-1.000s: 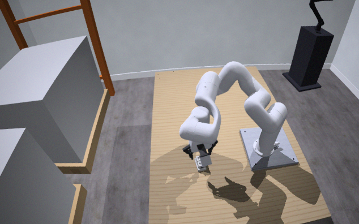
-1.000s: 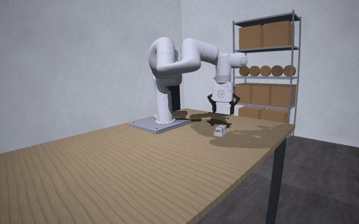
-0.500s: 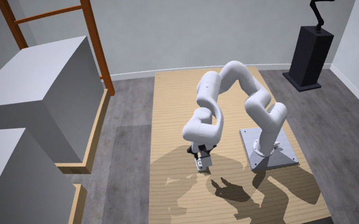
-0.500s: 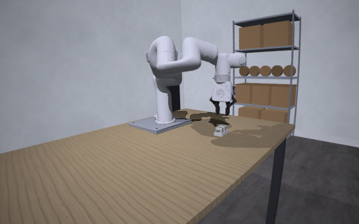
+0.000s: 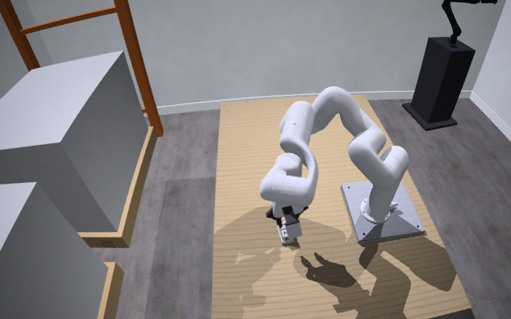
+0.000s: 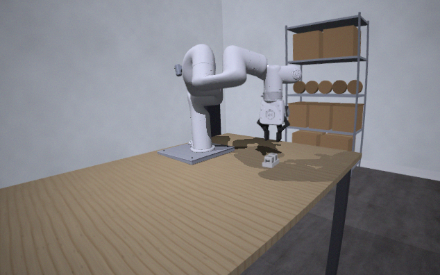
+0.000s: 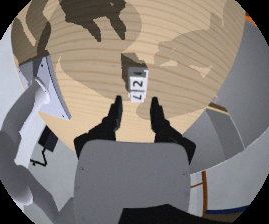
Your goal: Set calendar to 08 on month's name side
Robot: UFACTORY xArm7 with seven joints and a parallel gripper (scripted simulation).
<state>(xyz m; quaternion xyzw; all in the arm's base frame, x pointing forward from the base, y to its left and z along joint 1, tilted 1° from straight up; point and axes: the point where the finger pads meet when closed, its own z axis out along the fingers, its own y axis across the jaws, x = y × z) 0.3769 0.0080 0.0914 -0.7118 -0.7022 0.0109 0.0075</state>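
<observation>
Right now my hand is 90 mm above the white digit cube. Round my hand: white tray (110 mm below, 20 mm to the right).
</observation>
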